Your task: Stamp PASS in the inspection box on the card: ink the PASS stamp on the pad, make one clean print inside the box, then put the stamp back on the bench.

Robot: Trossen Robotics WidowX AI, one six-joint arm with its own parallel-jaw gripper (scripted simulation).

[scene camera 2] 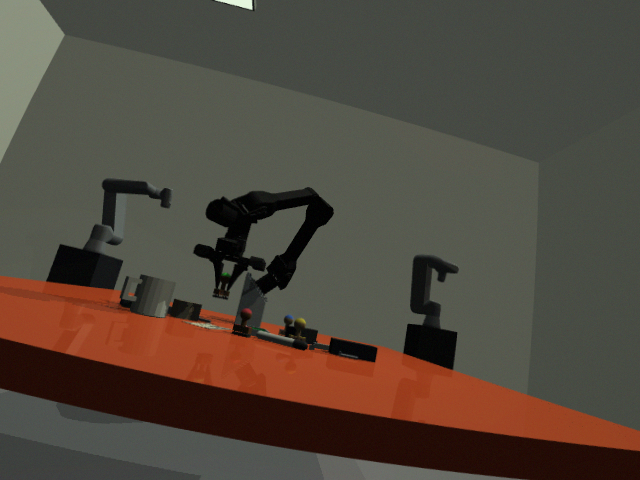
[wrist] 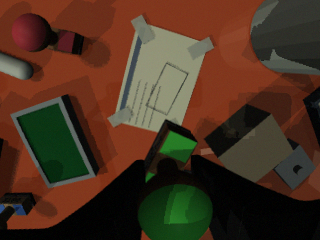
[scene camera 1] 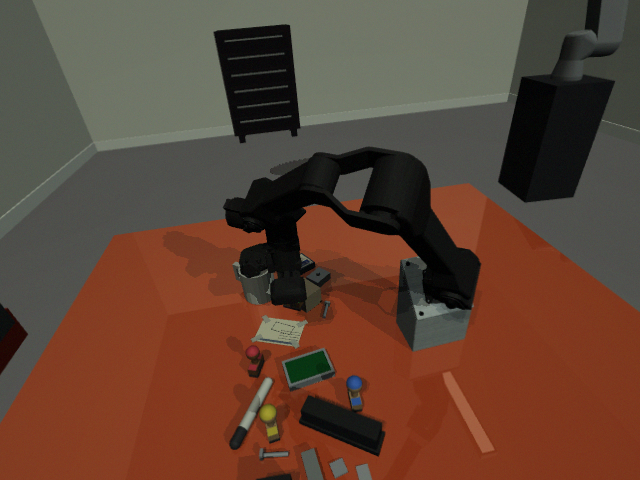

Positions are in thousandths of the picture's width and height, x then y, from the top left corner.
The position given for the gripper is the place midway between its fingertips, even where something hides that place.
The gripper shows in scene camera 2 (348, 603), in the wrist view (523, 690) and in scene camera 1 (455, 622).
